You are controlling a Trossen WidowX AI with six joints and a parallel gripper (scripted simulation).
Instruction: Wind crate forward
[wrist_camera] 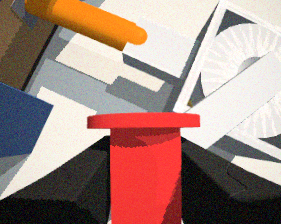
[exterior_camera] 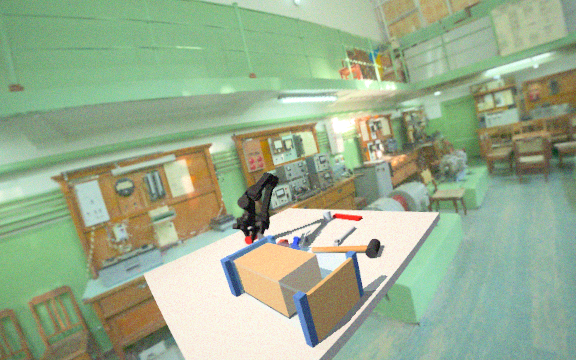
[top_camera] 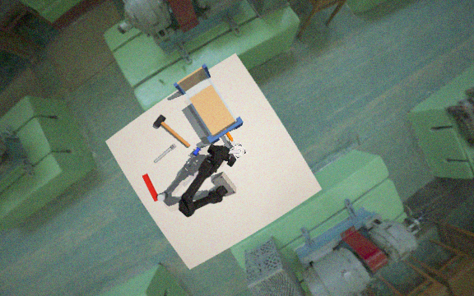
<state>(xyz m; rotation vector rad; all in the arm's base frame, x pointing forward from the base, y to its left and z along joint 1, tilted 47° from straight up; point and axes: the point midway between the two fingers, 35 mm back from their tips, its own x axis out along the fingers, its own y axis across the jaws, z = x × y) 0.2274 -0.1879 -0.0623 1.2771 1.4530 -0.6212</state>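
Now: the winch 8 cm behind my gripper tip, 8 cm to the right of it and 10 cm below it. Also, from my gripper tip: blue steel frame 10 cm ahead, 8 cm to the right, 3 cm below; blue knob 11 cm ahead, 19 cm to the left, 9 cm below; red knob 1 cm behind, 2 cm to the left.
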